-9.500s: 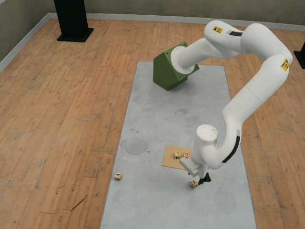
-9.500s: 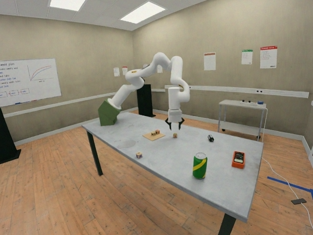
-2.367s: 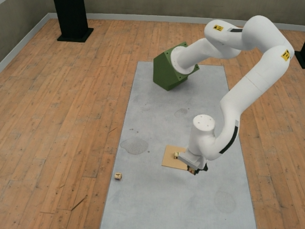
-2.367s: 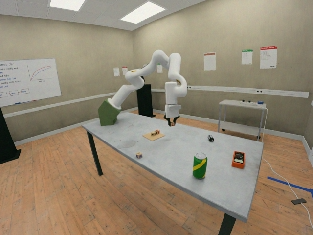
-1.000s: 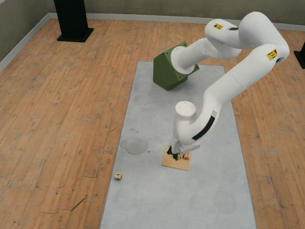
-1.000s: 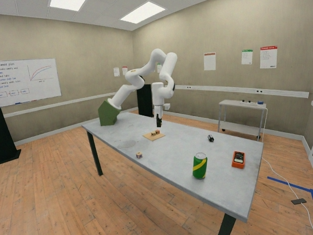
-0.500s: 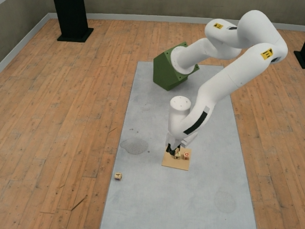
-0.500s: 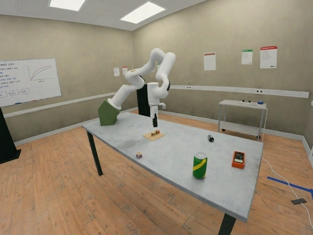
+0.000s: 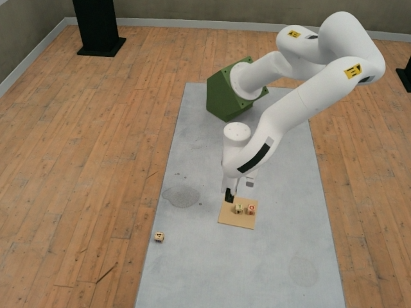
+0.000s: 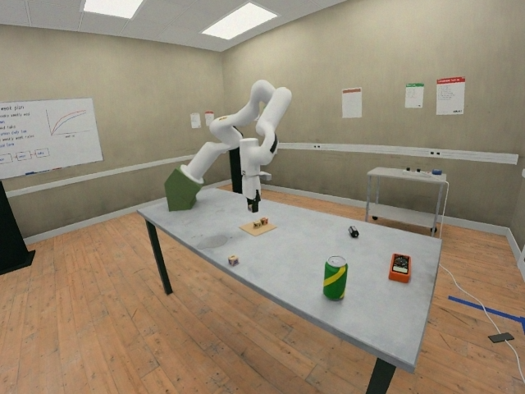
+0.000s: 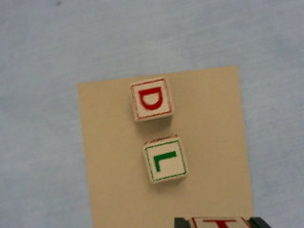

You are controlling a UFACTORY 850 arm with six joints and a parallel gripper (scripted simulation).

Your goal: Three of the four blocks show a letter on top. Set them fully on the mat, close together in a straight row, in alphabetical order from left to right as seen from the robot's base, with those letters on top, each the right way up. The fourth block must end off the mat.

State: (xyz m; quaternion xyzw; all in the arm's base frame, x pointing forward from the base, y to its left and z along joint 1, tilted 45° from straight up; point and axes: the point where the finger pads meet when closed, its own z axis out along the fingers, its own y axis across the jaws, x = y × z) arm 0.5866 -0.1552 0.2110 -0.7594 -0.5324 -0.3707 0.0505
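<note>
Now: the tan square mat 12 cm below my hand, 4 cm to the left of it and 2 cm behind it. Round my hand: block marked 4: 24 cm to the right, 15 cm ahead, 11 cm below; then green can: 52 cm ahead, 15 cm to the right, 6 cm below; then small black object: 40 cm ahead, 24 cm to the left, 11 cm below.
</note>
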